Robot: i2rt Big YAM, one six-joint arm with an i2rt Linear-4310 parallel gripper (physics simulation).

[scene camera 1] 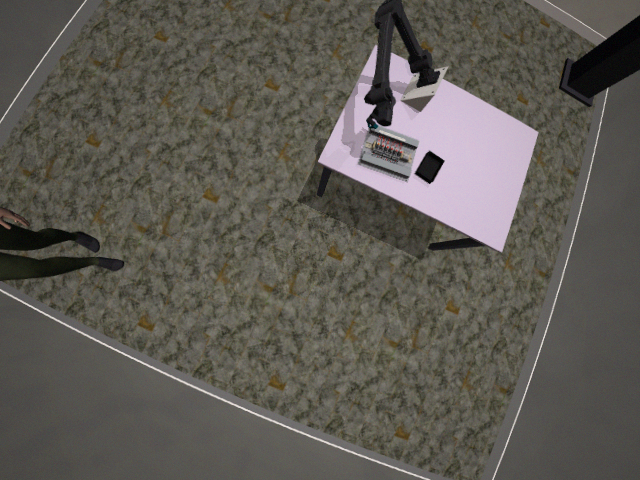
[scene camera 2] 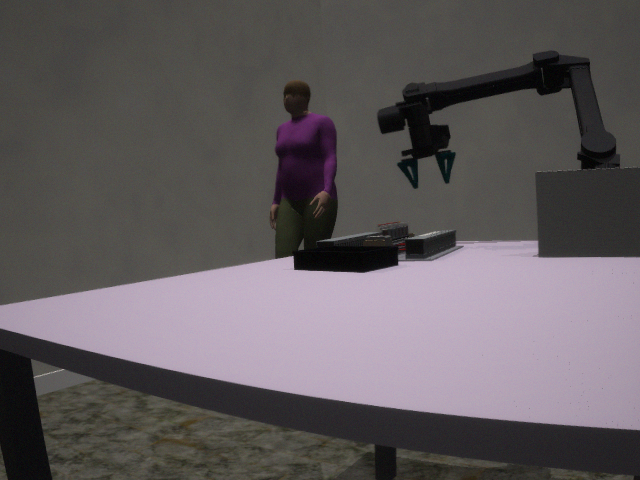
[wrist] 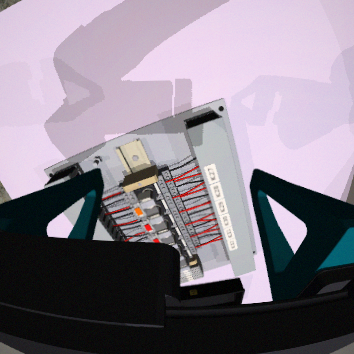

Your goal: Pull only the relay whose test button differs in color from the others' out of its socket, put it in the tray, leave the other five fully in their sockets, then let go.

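Pixels of known places: gripper, fingertip midpoint: (scene camera 1: pixel 374 120) (scene camera 2: pixel 431 186) (wrist: pixel 176 176); arm's base at its link origin: (scene camera 1: pixel 428 80) (scene camera 2: pixel 605 202).
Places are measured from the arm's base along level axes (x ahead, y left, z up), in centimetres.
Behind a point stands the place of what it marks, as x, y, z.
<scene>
The relay with an orange test button (wrist: pixel 138 211) {50.7, -11.9, -3.0} stands in the row on the grey panel (scene camera 1: pixel 392 167) (wrist: pixel 110 152) {53.3, -17.5, -9.7}, nearest the tan end block. A red button (wrist: pixel 148 227) {50.3, -9.2, -3.0} and another red button (wrist: pixel 156 241) {50.0, -6.5, -3.0} show on the neighbouring relays; the rest of the row is hidden by the gripper body in the wrist view. The relays (scene camera 1: pixel 387 147) (scene camera 2: pixel 395 228) sit upright in a row. My gripper (scene camera 2: pixel 431 184) {44.9, -20.0, 5.4} (wrist: pixel 176 176) {44.9, -20.0, 5.4} is open and empty, well above the panel. The black tray (scene camera 1: pixel 430 166) {44.7, 23.4, -9.7} (scene camera 2: pixel 330 259) {46.3, 28.2, -7.9} stands beside the panel; part of it seems to show low in the wrist view.
A grey wire duct (scene camera 2: pixel 431 244) {36.2, 4.4, -7.3} (wrist: pixel 217 160) {40.2, -14.6, -5.7} with white labels runs beside the wired terminals. The tan end block (wrist: pixel 140 179) {49.8, -14.3, -6.1} stands on the rail. The arm's pale mount (scene camera 1: pixel 416 96) {11.8, -2.6, -2.4} (scene camera 2: pixel 586 214) {3.6, 5.8, -2.0} stands on the pink table (scene camera 1: pixel 480 155) {21.5, 51.8, -10.0}. A person (scene camera 2: pixel 307 155) stands beyond the table.
</scene>
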